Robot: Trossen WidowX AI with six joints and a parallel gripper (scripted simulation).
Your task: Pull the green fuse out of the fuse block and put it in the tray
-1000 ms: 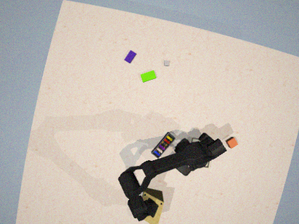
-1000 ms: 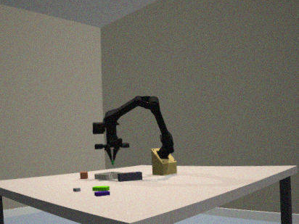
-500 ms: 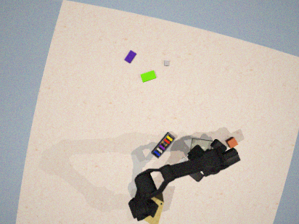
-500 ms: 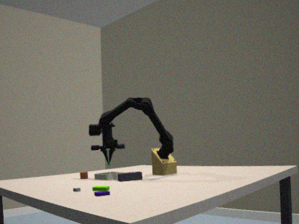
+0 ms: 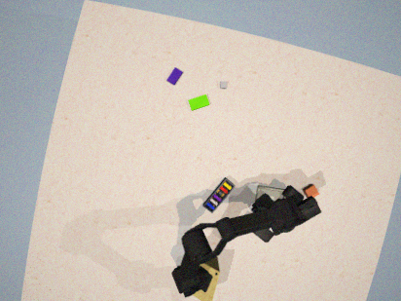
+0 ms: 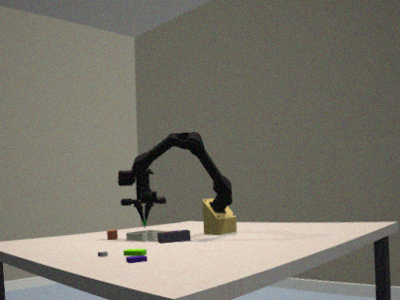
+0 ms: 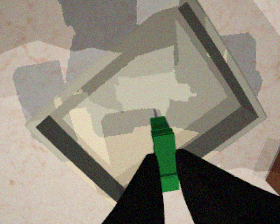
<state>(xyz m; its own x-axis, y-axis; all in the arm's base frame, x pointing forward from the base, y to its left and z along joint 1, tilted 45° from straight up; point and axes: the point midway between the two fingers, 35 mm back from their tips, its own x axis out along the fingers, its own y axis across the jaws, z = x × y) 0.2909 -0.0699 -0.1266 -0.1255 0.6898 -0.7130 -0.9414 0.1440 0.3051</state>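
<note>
Right now my gripper tip is 1 cm above the green fuse. Round my gripper tip: red fuse 17 cm to the left, 5 cm below; then yellow fuse 2 cm ahead, 17 cm to the left, 5 cm below; then cream tray 7 cm below.
</note>
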